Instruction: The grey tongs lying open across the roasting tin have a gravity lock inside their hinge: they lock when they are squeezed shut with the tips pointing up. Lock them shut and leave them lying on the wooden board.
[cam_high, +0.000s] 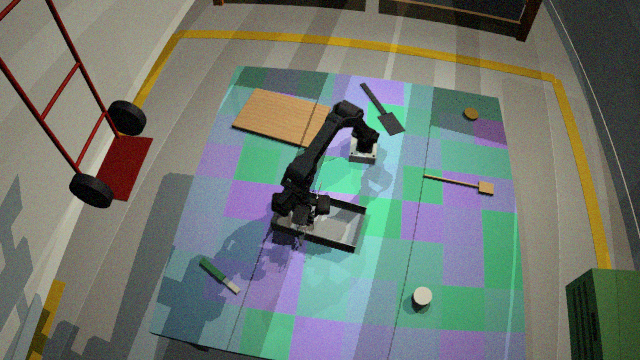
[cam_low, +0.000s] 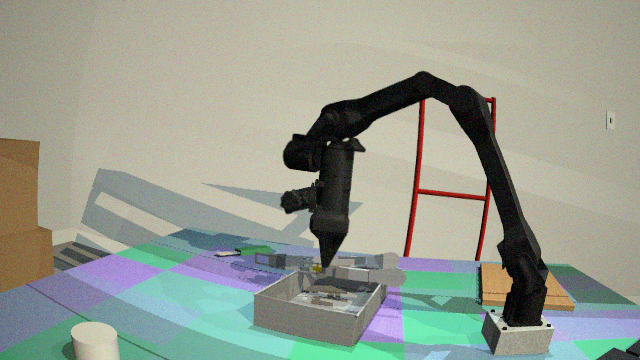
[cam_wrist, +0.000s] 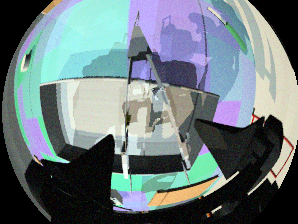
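The grey roasting tin lies 60 mm to the left of my gripper tip, 50 mm below it and 30 mm behind it. From my gripper tip the other things lie so: white cylinder (450 mm to the left, 190 mm ahead, 60 mm below); then wooden board (480 mm behind, 210 mm to the right, 70 mm below); then green-handled tool (260 mm ahead, 220 mm to the right, 70 mm below).
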